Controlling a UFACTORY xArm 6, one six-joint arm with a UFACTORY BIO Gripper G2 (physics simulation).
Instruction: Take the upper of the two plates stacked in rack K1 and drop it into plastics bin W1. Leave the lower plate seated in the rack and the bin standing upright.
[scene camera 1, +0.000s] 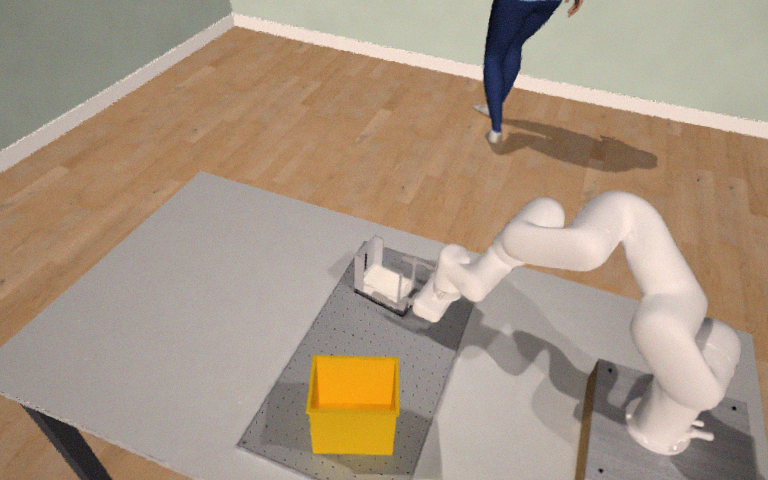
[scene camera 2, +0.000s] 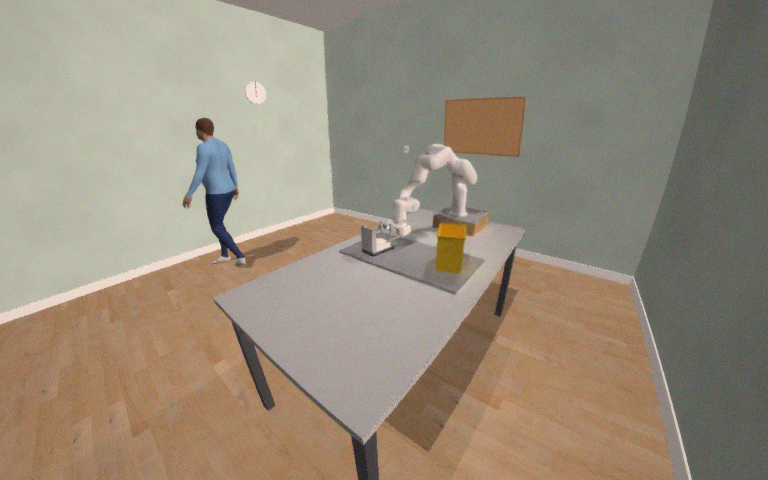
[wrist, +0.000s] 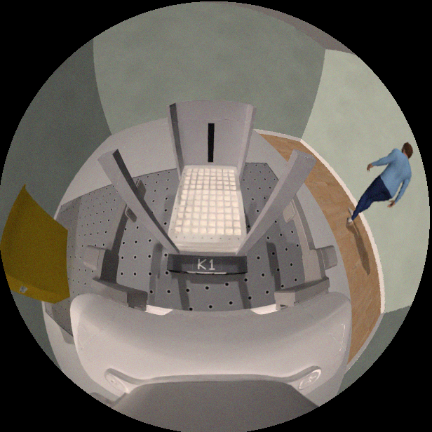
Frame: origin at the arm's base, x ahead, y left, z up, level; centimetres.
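Seen in the pictures: hand at its tool point: (scene camera 1: 395, 277) (scene camera 2: 380, 236); arm's base at its link origin: (scene camera 1: 655, 425) (scene camera 2: 458, 213).
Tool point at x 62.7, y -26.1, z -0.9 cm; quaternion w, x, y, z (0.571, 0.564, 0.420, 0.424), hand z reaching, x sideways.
Note:
Pixels of each thing's top centre, then the offset from my tool point to it. Level surfaces: height alone.
- Rack K1 at its top centre: (scene camera 1: 389, 256) (scene camera 2: 377, 224) dz +7.3, dx +2.0, dy -0.3 cm
- upper plate at its top centre: (scene camera 1: 385, 280) (scene camera 2: 376, 242) dz -2.8, dx +2.9, dy -0.7 cm
- Yellow bin W1 at its top centre: (scene camera 1: 354, 383) (scene camera 2: 452, 230) dz +10.5, dx -0.4, dy +39.8 cm
- perforated board at its surface level: dz -7.5 cm
- grey table at its surface level: dz -8.8 cm
Rack K1 (scene camera 1: 360, 274) (scene camera 2: 369, 238) (wrist: 212, 113) stands upright on the perforated board, with a tall slotted back wall and two front posts. The upper plate (scene camera 1: 387, 279) (wrist: 209, 200), pale with a grid of wells, lies flat inside it. The lower plate (wrist: 206, 248) shows as a thin edge beneath it in the wrist view. My gripper (scene camera 1: 390, 276) (wrist: 211, 202) is open and empty at the rack's front, its fingers wide apart outside the two posts, one on each side. Yellow bin W1 (scene camera 1: 352, 433) (scene camera 2: 449, 254) (wrist: 35, 250) stands upright; its inner floor is hidden.
The perforated board (scene camera 1: 362, 336) (scene camera 2: 416, 266) carries the rack and the bin on the grey table (scene camera 1: 169, 316) (scene camera 2: 339, 316). The arm's base stands on a raised block (scene camera 1: 617, 418) (scene camera 2: 459, 223). A person (scene camera 1: 501, 62) (scene camera 2: 215, 175) (wrist: 392, 175) is on the floor beyond the table.

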